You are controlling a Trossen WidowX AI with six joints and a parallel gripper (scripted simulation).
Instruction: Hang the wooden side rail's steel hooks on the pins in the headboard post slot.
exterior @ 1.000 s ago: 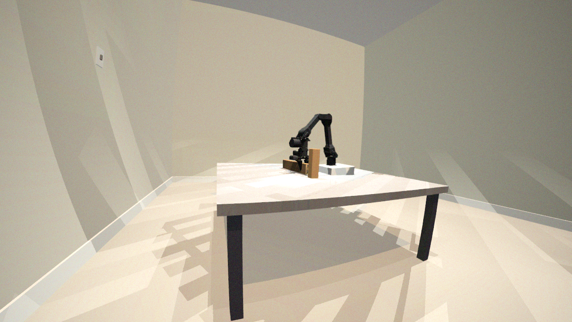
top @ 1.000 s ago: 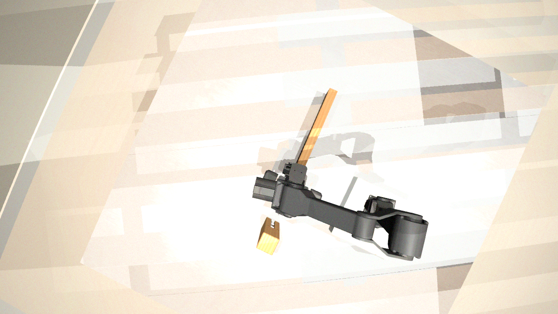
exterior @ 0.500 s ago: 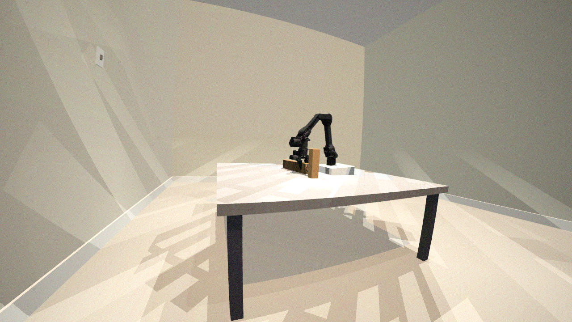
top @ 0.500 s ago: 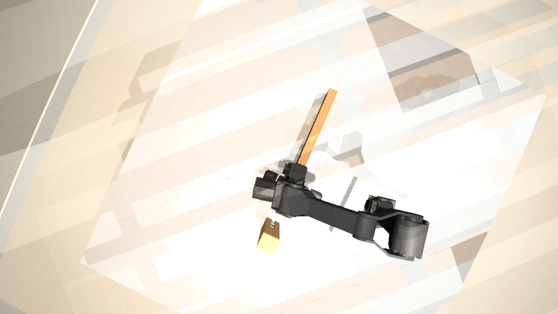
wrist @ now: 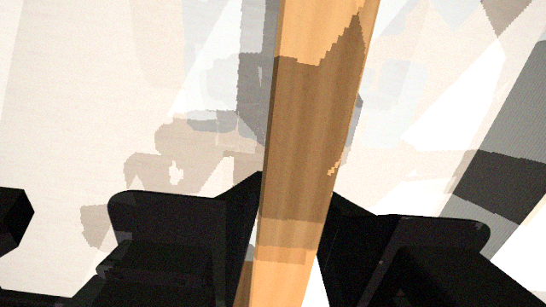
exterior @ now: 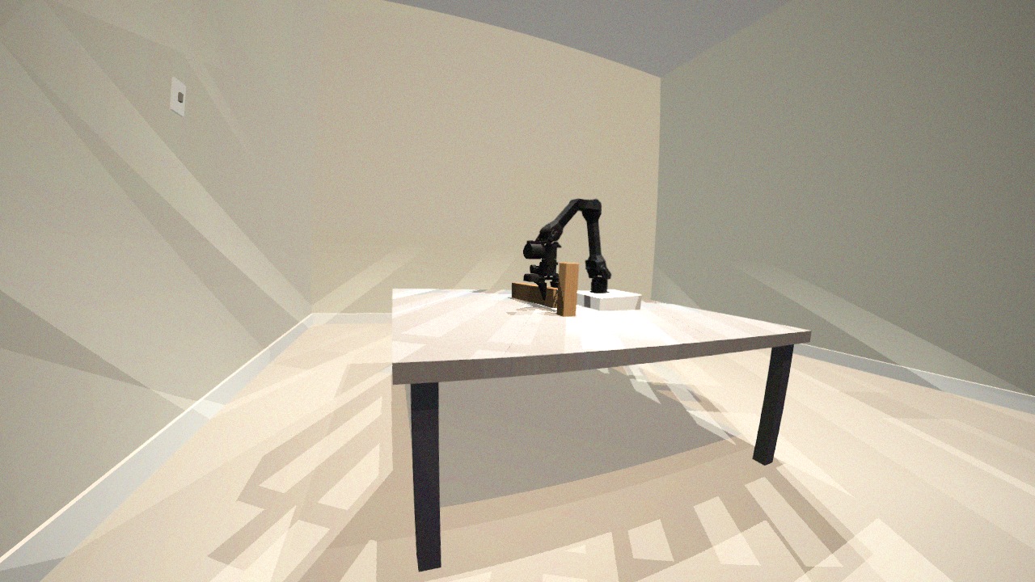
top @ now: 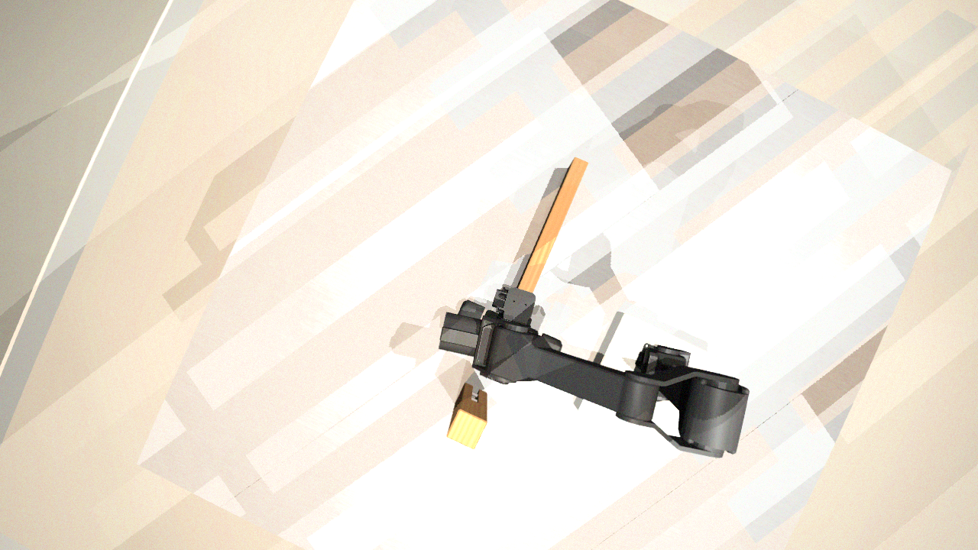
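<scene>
Now: gripper tip 10 mm short of the headboard post, 150 mm to the right of it and 50 mm below it.
</scene>
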